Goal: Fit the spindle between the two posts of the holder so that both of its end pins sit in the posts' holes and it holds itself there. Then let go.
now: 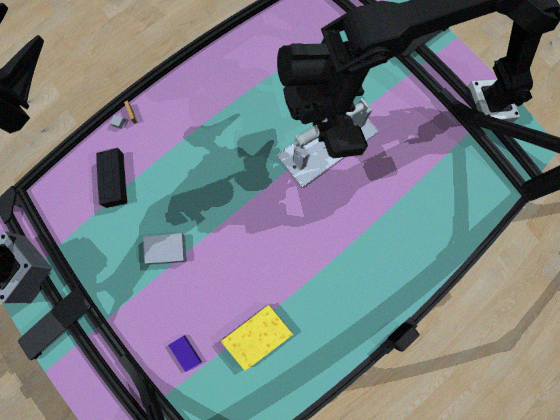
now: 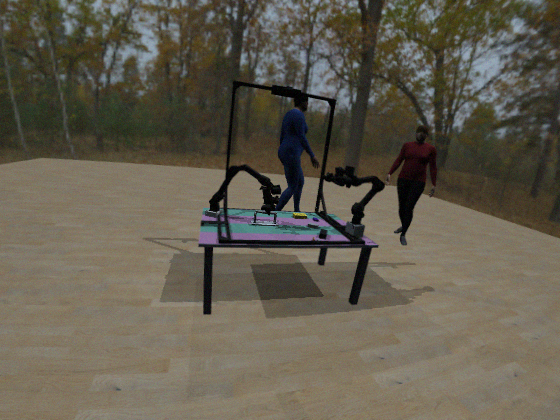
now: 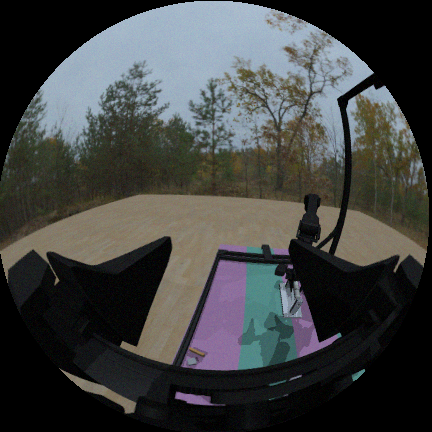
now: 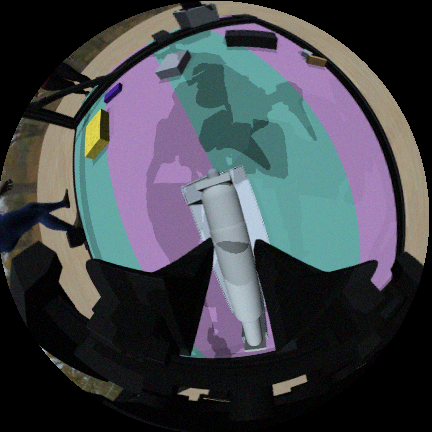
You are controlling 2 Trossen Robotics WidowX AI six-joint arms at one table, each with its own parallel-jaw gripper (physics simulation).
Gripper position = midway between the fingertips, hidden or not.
Observation:
My left gripper [image 1: 22, 20] is open, holding nothing. Further things: my right gripper [image 1: 318, 133], a spindle [image 4: 227, 227] and a holder plate [image 1: 319, 161].
My left gripper shows as well in image 3 [image 3: 232, 244]. My right gripper is seen too in image 4 [image 4: 234, 244]. The holder plate also shows in image 4 [image 4: 256, 230].

